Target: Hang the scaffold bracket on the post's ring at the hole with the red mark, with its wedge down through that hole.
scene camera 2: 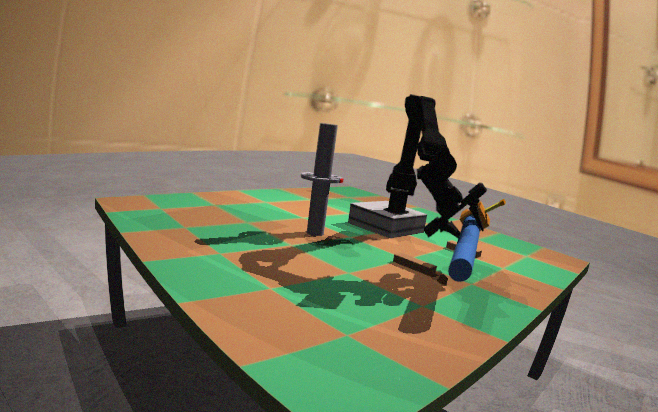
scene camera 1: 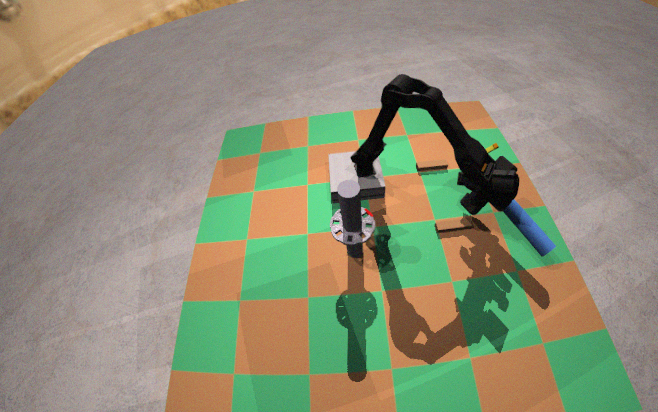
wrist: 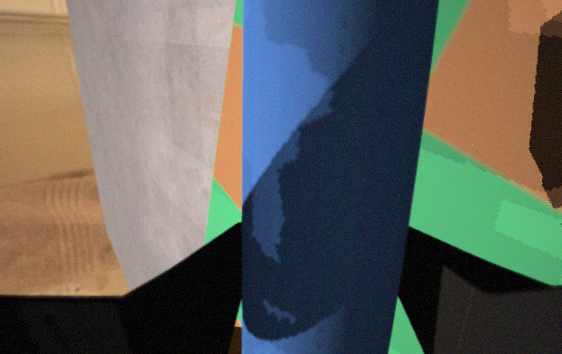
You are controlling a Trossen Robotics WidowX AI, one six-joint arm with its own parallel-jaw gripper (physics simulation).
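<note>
The scaffold bracket has a blue tube point(scene camera 1: 531, 228) point(scene camera 2: 465, 249) point(wrist: 325, 150), an orange head point(scene camera 2: 482, 216) and a yellow wedge point(scene camera 1: 494, 147) point(scene camera 2: 496, 205). My gripper point(scene camera 1: 504, 196) point(scene camera 2: 471, 226) point(wrist: 313, 230) is shut on the blue tube near its orange head. The bracket is off the table, with its shadow apart from it. The wedge sticks out beyond the head, away from the tube; the gripper partly hides the head. The grey post point(scene camera 1: 350, 207) point(scene camera 2: 325, 150) stands upright, away from the bracket. Its ring point(scene camera 1: 362, 239) point(scene camera 2: 309, 176) has a red mark point(scene camera 1: 369, 212) point(scene camera 2: 341, 180) on the arm-base side.
Two low brown bars point(scene camera 1: 432, 167) point(scene camera 1: 454, 227) point(scene camera 2: 414, 264) lie on the checkered table point(scene camera 1: 277, 332) point(scene camera 2: 280, 320) below the gripper's side. The arm's grey base block point(scene camera 1: 341, 169) point(scene camera 2: 369, 218) stands close to the post.
</note>
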